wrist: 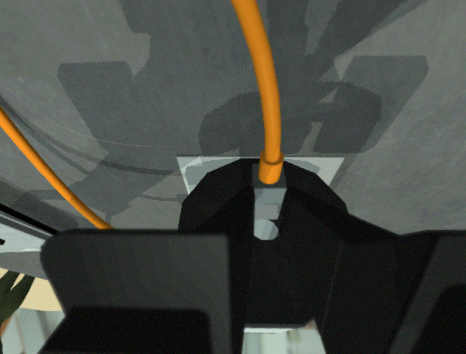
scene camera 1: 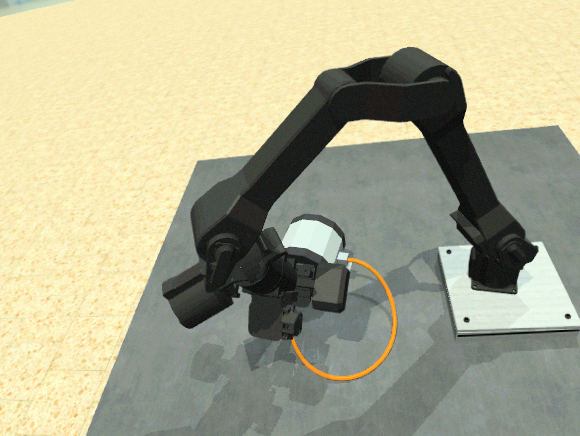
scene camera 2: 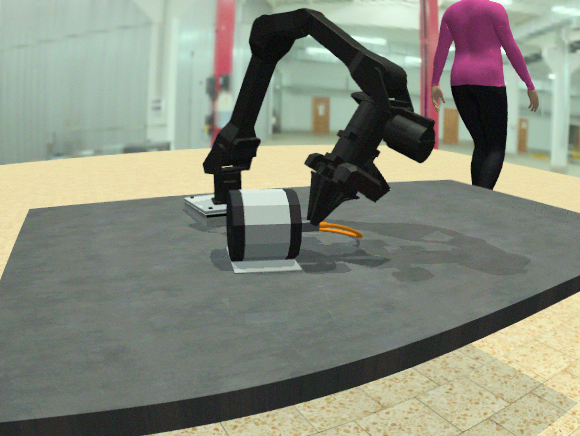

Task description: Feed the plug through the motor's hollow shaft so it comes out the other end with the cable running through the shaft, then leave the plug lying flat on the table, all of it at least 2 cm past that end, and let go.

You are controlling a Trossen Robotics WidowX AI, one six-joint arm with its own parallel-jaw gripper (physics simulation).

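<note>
The motor is a white drum with black ends, lying on its side on a pale foot plate. The light round opening of its hollow shaft shows in the black end facing my gripper. My gripper is shut on the grey plug, raised above the table beside that end. The plug points at the motor, its front overlapping the opening's edge in the wrist view. Whether its tip is inside is unclear. The orange cable trails from its back.
The cable loops out over the table to a small pale fitting on the motor's side. The arm's silver base plate stands on the robot side. A person stands beyond the table.
</note>
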